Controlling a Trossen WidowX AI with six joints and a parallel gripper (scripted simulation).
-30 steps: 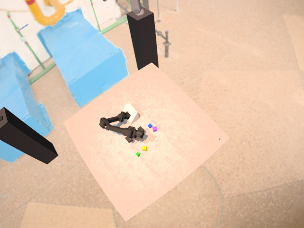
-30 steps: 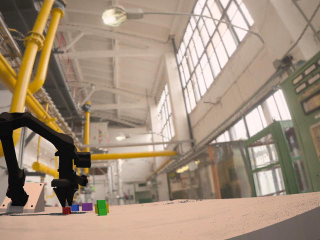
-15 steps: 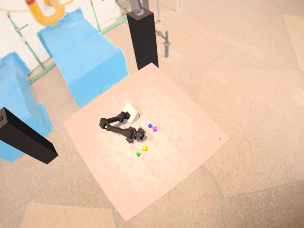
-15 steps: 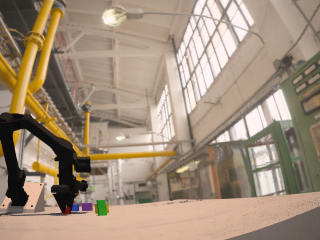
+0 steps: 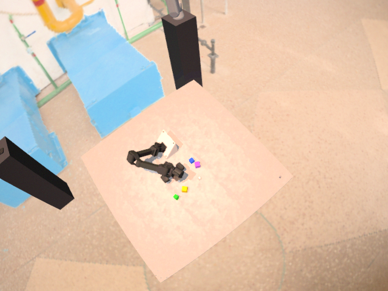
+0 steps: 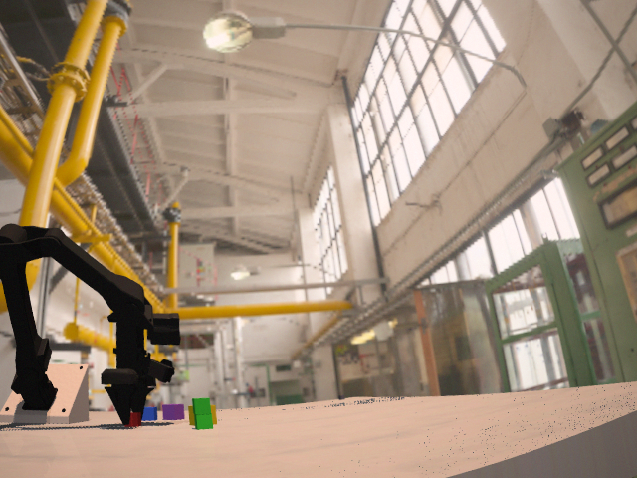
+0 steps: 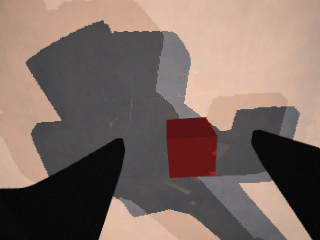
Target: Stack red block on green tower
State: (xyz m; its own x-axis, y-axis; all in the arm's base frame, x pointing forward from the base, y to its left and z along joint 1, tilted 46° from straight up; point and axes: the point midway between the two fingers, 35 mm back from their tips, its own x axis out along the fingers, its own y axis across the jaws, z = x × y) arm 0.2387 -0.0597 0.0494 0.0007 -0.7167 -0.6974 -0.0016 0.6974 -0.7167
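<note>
Right now the yellow block is 14 cm ahead of my gripper tip and 1 cm above it. Also, from my gripper tip: purple block (20 cm to the left, 5 cm ahead, 1 cm above); red block (1 cm above); blue block (18 cm to the left, 1 cm behind, 1 cm above).
</note>
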